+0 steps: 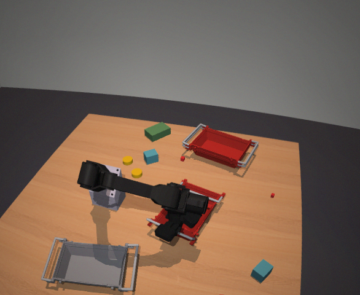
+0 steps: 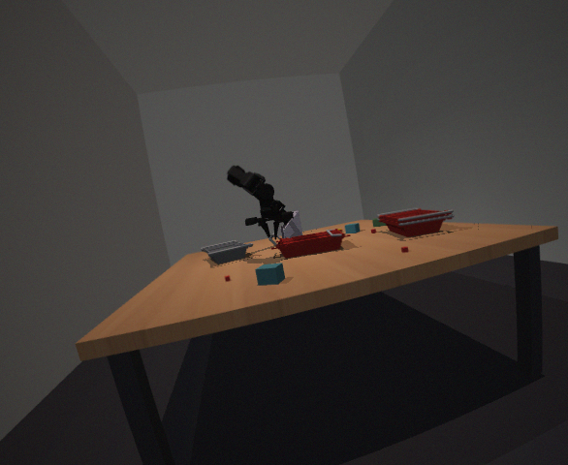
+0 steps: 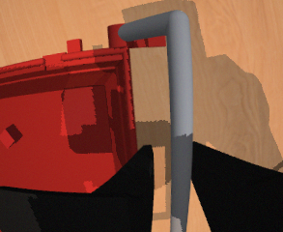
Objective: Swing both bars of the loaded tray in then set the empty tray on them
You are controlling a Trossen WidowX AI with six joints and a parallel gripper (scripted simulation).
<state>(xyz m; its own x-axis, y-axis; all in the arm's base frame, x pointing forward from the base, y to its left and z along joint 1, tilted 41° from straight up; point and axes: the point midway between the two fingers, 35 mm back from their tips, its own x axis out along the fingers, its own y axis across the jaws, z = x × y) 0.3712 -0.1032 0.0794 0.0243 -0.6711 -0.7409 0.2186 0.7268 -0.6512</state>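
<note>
Right now my gripper tip is 25 cm past the grey tray, 22 cm to the left of it and 3 cm above it. Round my gripper tip: tiny red cube: 33 cm ahead, 36 cm to the left, 7 cm below; green block: 33 cm behind, 66 cm to the left, 6 cm below.
</note>
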